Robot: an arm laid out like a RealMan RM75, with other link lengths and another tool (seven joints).
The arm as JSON. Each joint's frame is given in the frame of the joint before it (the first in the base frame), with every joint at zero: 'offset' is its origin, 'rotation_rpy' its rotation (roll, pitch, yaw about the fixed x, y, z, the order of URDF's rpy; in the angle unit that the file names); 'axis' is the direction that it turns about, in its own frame. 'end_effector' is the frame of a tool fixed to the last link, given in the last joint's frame.
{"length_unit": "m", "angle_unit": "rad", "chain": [
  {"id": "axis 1", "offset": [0.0, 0.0, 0.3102], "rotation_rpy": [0.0, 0.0, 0.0], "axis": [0.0, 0.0, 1.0]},
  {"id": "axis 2", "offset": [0.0, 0.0, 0.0], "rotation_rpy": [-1.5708, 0.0, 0.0], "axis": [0.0, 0.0, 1.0]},
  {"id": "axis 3", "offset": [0.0, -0.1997, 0.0], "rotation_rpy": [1.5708, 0.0, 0.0], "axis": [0.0, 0.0, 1.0]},
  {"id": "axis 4", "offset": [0.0, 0.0, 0.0], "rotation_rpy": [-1.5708, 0.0, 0.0], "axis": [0.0, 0.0, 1.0]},
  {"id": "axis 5", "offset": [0.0, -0.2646, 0.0], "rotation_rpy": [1.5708, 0.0, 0.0], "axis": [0.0, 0.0, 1.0]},
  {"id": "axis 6", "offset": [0.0, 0.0, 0.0], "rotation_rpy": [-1.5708, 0.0, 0.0], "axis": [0.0, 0.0, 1.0]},
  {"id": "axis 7", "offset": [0.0, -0.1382, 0.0], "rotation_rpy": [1.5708, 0.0, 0.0], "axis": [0.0, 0.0, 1.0]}
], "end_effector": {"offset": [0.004, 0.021, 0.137], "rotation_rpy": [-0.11, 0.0, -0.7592]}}
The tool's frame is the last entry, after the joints.
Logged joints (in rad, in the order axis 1, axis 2, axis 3, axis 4, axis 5, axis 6, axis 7), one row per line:
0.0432 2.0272 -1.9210 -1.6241 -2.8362 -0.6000 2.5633
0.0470 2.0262 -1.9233 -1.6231 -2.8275 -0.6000 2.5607
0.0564 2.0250 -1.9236 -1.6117 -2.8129 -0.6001 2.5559
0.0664 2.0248 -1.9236 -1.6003 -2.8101 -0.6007 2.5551
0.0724 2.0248 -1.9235 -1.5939 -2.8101 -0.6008 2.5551
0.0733 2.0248 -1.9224 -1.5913 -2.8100 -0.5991 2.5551
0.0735 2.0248 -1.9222 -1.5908 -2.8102 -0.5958 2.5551
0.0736 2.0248 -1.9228 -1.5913 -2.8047 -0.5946 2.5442
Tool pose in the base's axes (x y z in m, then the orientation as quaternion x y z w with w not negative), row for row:
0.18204 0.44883 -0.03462 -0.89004 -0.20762 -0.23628 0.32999
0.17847 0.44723 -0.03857 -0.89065 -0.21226 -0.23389 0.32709
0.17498 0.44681 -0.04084 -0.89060 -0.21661 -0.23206 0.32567
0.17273 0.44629 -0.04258 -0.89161 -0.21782 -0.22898 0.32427
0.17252 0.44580 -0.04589 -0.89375 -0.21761 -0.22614 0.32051
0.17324 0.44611 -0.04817 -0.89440 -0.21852 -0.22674 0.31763
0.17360 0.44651 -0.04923 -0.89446 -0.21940 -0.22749 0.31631
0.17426 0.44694 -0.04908 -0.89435 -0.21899 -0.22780 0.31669
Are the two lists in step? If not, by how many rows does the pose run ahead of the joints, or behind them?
The pose runs 2 rows behind the joints: the pose in row i belongs to the joints in row i - 2.
